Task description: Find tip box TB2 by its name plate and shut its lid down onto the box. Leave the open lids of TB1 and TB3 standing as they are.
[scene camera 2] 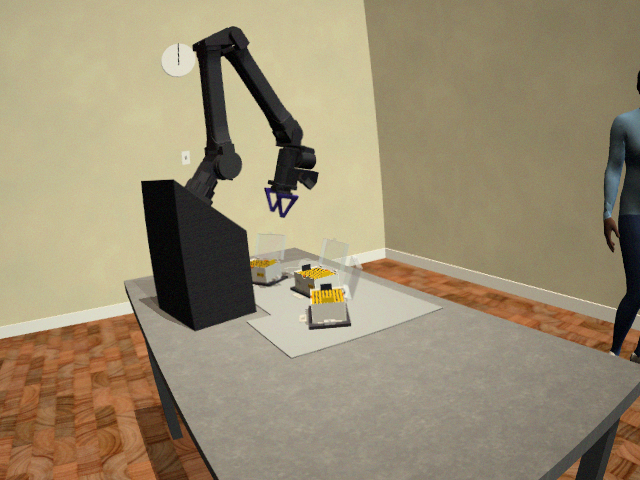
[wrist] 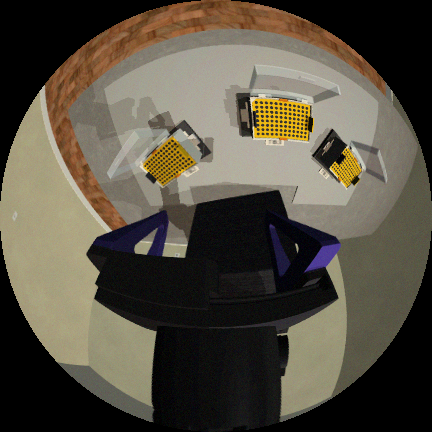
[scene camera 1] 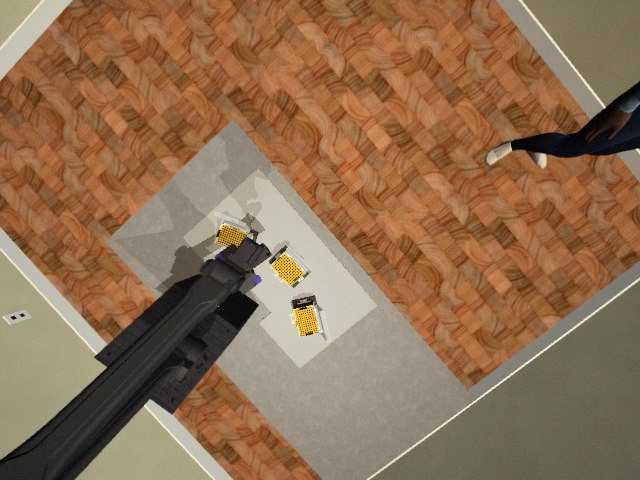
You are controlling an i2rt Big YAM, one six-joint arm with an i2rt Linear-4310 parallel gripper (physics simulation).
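Where they show: gripper, fingertip midpoint: (scene camera 2: 277,214) (wrist: 215,215); arm's base, origin of the base link: (scene camera 2: 193,201) (scene camera 1: 182,358).
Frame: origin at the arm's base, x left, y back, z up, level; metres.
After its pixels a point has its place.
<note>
Tip box TB2 (scene camera 1: 232,235) {x 0.274, y -0.231, z -0.268 m} (scene camera 2: 265,272) (wrist: 170,161) {x 0.254, y -0.229, z -0.268 m} has yellow tip racks and stands at the left in the wrist view. Its clear lid (scene camera 2: 270,246) {x 0.311, y -0.280, z -0.224 m} (wrist: 124,154) {x 0.297, y -0.294, z -0.180 m} stands open on the side away from its name plate (wrist: 190,171) {x 0.224, y -0.168, z -0.324 m}. TB3 (scene camera 1: 287,269) {x 0.039, y -0.346, z -0.269 m} (scene camera 2: 315,281) (wrist: 281,119) {x 0.041, y -0.345, z -0.269 m} is the middle box and TB1 (scene camera 1: 306,320) {x -0.182, y -0.297, z -0.269 m} (scene camera 2: 328,311) (wrist: 346,168) {x -0.181, y -0.295, z -0.269 m} the right one; their clear lids also stand open. The plate lettering is too small to read in these views. My gripper (scene camera 1: 238,267) {x 0.142, y -0.271, z -0.091 m} (scene camera 2: 277,212) {x 0.142, y -0.271, z -0.091 m} (wrist: 215,215) {x 0.142, y -0.271, z -0.091 m} is open and empty, well above the boxes, touching none.
The boxes stand close together on a pale mat (scene camera 1: 351,304) {x -0.241, y -0.484, z -0.326 m} (scene camera 2: 289,343) {x -0.296, y -0.153, z -0.326 m} on the grey table (scene camera 1: 392,392) {x -0.681, y -0.428, z -0.329 m} (scene camera 2: 413,403) {x -0.670, y -0.265, z -0.329 m}. A tall black pedestal (scene camera 2: 211,273) {x -0.078, y -0.019, z -0.186 m} (wrist: 240,225) {x 0.082, y -0.093, z -0.216 m} rises beside the mat, below the arm. A person (scene camera 1: 568,143) (scene camera 2: 630,206) stands on the floor beyond the table.
</note>
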